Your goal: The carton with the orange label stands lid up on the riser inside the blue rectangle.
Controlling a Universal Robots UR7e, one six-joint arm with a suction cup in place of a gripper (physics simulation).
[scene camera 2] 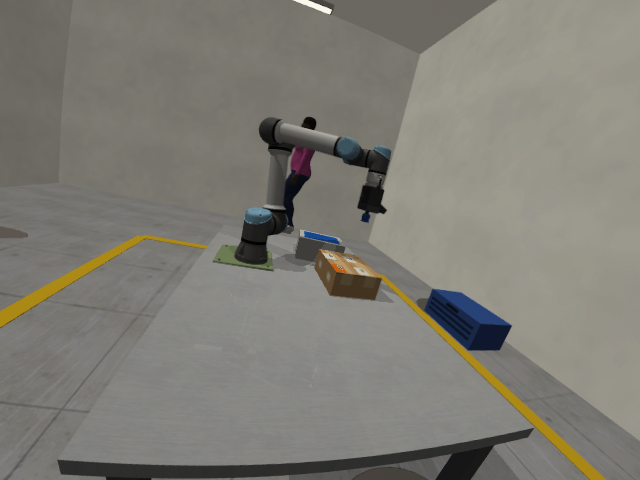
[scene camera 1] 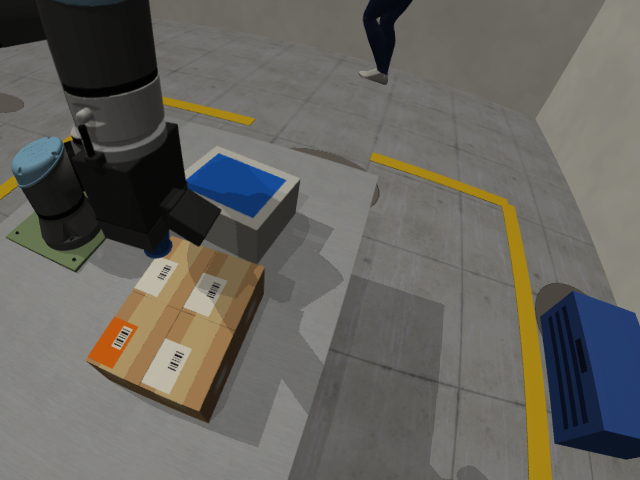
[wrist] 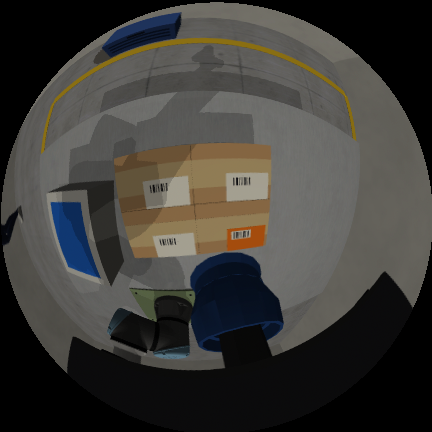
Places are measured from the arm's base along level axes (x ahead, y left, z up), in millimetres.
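Pixels of known places: end effector, tool point: [scene camera 2: 364,221] [scene camera 1: 158,246] [wrist: 226,281]; arm's base, origin of the base link: [scene camera 2: 251,258] [scene camera 1: 73,227] [wrist: 173,306].
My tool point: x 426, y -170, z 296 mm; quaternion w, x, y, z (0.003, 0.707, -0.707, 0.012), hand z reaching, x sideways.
Observation:
For each thing: its top centre in the pictures, then the offset to it from my tool point. Level surfaces: height alone.
- carton with the orange label, middle of its top: [scene camera 1: 134,334] [wrist: 234,227] [scene camera 2: 342,266] dz -198, dx -71, dy -53 mm
- grey riser, middle of its top: [scene camera 1: 233,182] [wrist: 70,240] [scene camera 2: 321,237] dz -181, dx -46, dy +346 mm
- blue rectangle, middle of its top: [scene camera 1: 233,182] [wrist: 70,240] [scene camera 2: 321,237] dz -181, dx -46, dy +346 mm
- table, its level: dz -301 mm
The carton with the orange label [scene camera 1: 147,320] [scene camera 2: 339,268] [wrist: 220,225] stands on the table in a two-by-two block, against three cartons with white labels. It is the near left one in scene camera 1. Its orange label and a tape strip face up. The grey riser [scene camera 1: 279,211] [scene camera 2: 310,249] [wrist: 102,235] stands past the other end of the block, with the blue rectangle [scene camera 1: 237,183] [scene camera 2: 321,237] [wrist: 75,237] on its top. My gripper, a blue suction cup [scene camera 1: 158,250] [scene camera 2: 365,218] [wrist: 226,265], is open, holds nothing and hangs well above the cartons.
The arm's base stands on a green plate [scene camera 1: 31,235] [scene camera 2: 227,255] [wrist: 142,297] on the table [scene camera 1: 46,413] [scene camera 2: 289,361]. A blue cabinet [scene camera 1: 604,361] [scene camera 2: 467,317] [wrist: 145,34] lies on the floor beyond a yellow line. A person [scene camera 1: 381,41] [scene camera 2: 301,165] stands behind the table.

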